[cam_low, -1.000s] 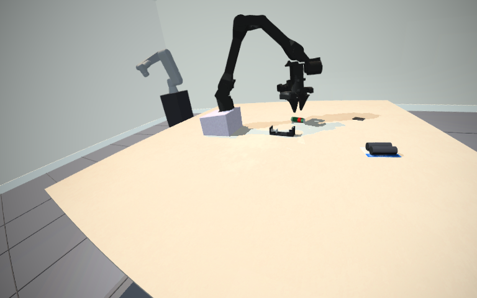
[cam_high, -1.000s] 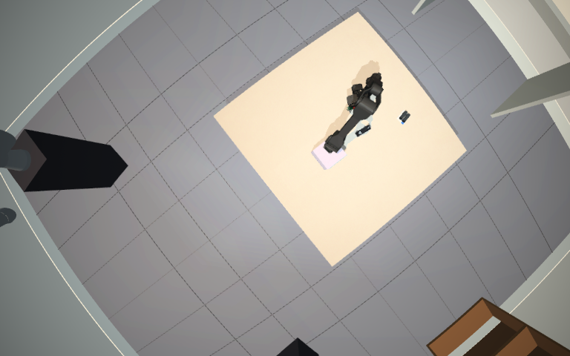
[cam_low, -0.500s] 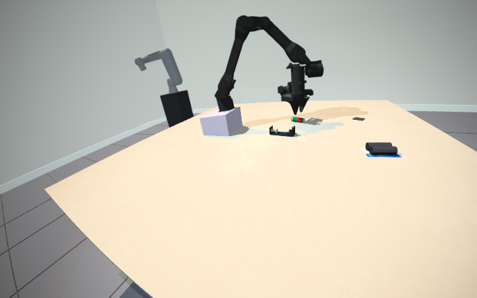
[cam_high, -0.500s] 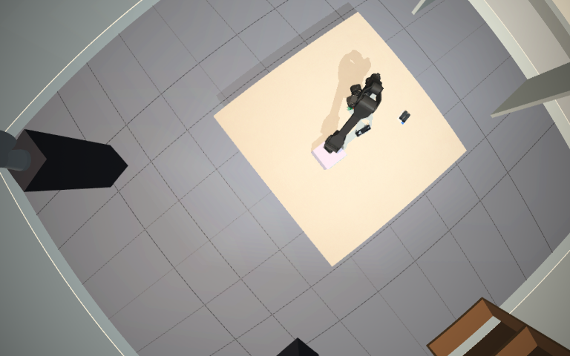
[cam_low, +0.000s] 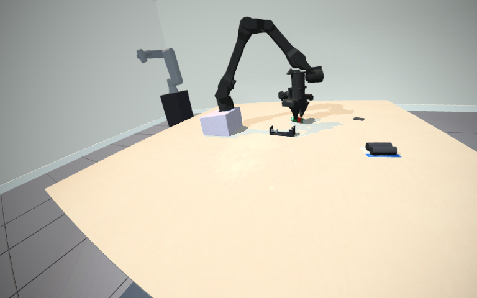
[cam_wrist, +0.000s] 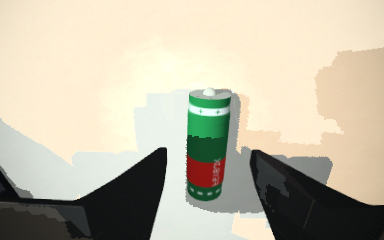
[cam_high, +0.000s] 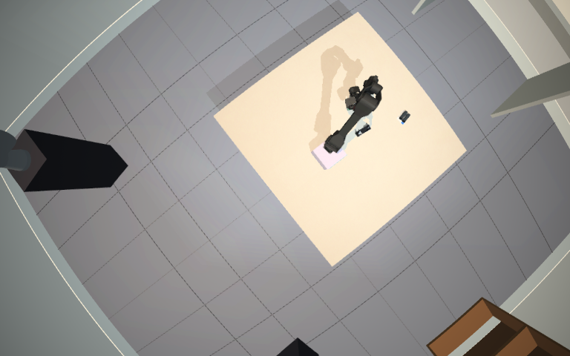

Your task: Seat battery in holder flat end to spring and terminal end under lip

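Right now my gripper tip is 1 cm above the battery. Also, from my gripper tip: dark flat piece (28 cm ahead, 3 cm to the left, 2 cm below).
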